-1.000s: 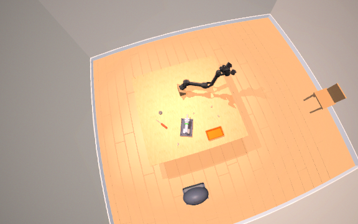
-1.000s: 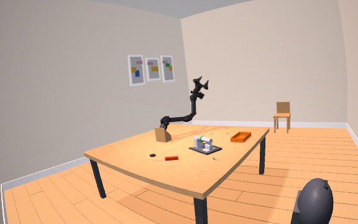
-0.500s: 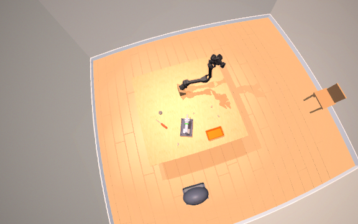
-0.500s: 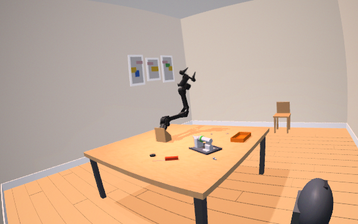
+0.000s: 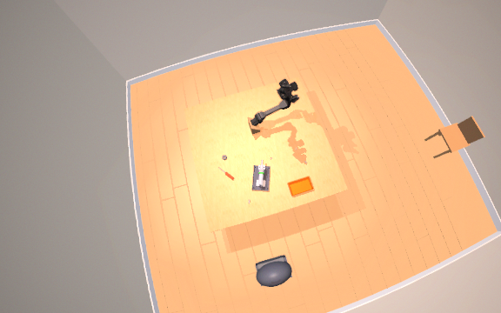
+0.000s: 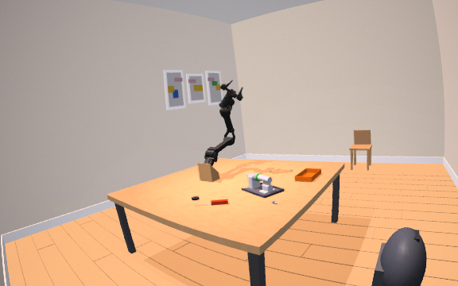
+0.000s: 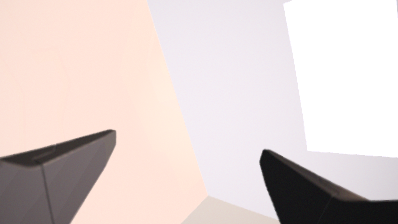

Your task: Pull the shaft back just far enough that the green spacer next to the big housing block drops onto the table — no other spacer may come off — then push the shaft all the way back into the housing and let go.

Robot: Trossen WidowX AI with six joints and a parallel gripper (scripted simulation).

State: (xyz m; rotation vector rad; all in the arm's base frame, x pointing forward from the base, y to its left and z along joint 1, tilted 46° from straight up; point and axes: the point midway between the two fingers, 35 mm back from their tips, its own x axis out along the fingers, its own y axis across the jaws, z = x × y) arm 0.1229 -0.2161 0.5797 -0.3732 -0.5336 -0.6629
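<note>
Now: gripper tip 600 mm above the light grey shaft, 330 mm to the left of it and 270 mm short of it. The rest, counted from my gripper tip: orange tray 670 mm below, 530 mm ahead, 60 mm to the right; small green spacer 600 mm below, 350 mm to the right, 320 mm ahead; small dark disc 670 mm below, 630 mm to the right, 50 mm ahead.
</note>
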